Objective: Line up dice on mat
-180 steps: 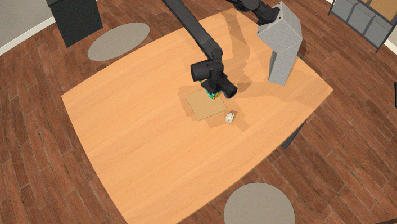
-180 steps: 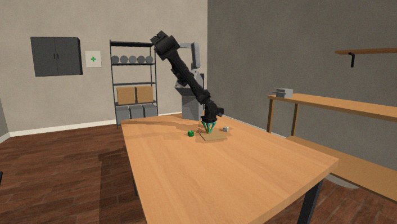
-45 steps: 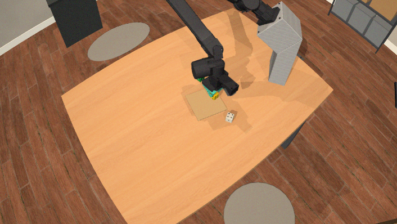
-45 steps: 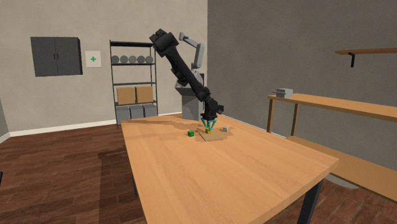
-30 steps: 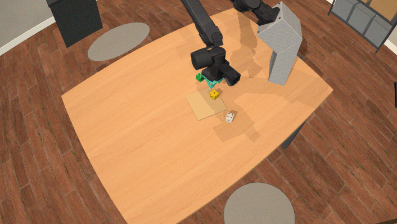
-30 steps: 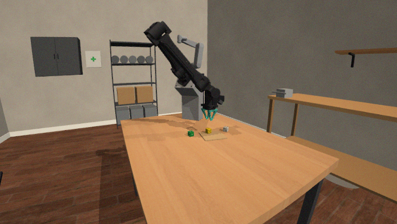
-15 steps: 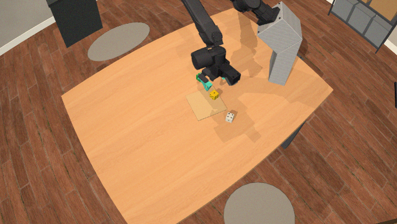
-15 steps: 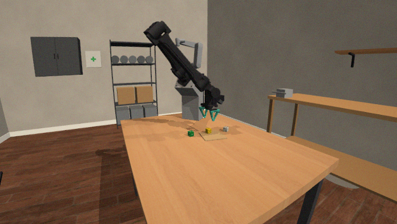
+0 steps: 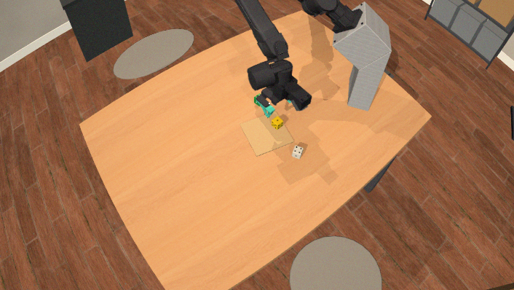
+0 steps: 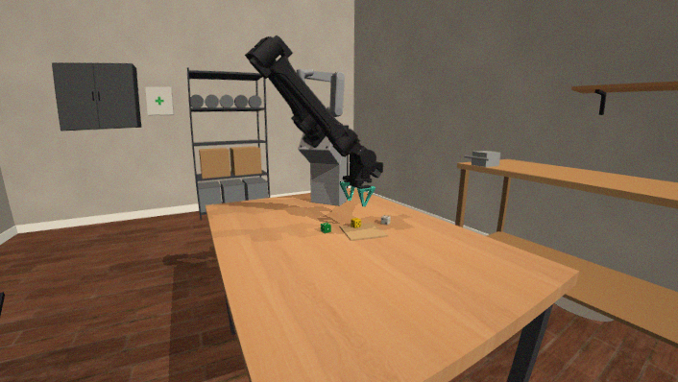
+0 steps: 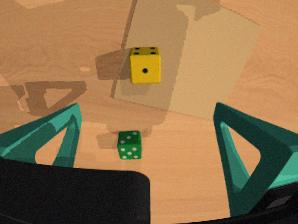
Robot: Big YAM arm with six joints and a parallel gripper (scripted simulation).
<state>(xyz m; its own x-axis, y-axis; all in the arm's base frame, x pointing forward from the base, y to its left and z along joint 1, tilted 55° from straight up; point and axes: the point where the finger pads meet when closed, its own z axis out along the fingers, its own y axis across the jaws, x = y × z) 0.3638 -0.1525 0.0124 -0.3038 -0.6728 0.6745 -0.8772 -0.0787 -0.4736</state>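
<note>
The white die is 6 cm ahead of my hand, 11 cm to the left of it and 9 cm below it. Round my hand: yellow die 9 cm below; green die 6 cm behind, 10 cm to the right, 9 cm below; tan mat 4 cm ahead, 1 cm to the right, 10 cm below.
</note>
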